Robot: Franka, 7 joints.
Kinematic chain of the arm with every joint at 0, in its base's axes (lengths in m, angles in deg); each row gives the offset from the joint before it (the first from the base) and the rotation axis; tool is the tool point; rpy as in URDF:
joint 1: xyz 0 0 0.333 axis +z
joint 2: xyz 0 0 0 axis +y
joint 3: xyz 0 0 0.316 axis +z
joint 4: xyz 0.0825 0 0 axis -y
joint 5: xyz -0.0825 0 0.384 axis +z
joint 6: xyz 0 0 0 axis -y
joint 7: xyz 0.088 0 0 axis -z
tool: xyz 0 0 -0.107 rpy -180 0 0
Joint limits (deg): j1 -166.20..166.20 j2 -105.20..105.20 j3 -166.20..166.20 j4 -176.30..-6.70 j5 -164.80..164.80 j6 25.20..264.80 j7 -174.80..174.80
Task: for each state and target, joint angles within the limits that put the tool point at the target. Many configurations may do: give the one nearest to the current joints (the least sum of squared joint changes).
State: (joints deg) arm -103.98 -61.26 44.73 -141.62 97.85 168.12 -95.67
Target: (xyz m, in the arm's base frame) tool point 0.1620 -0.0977 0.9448
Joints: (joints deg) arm -105.56 -62.23 24.02 -107.41 92.57 167.88 -95.67
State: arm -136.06 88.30 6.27 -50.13 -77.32 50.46 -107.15
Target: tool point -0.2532 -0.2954 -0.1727
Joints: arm -128.42 100.00 15.17 -69.76 -68.03 41.57 -107.15
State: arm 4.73 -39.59 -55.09 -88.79 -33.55 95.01 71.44
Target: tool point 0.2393 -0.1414 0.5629
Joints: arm 15.27 -53.46 -27.28 -135.05 -17.79 70.62 71.44
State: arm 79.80 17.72 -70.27 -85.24 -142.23 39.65 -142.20
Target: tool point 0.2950 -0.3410 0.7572
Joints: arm 57.34 -1.85 -92.44 -99.31 -131.80 28.31 -142.20
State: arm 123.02 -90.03 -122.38 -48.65 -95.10 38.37 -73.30
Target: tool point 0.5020 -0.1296 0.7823
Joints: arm 141.39 -30.76 -101.93 -43.86 -97.63 30.69 -73.30
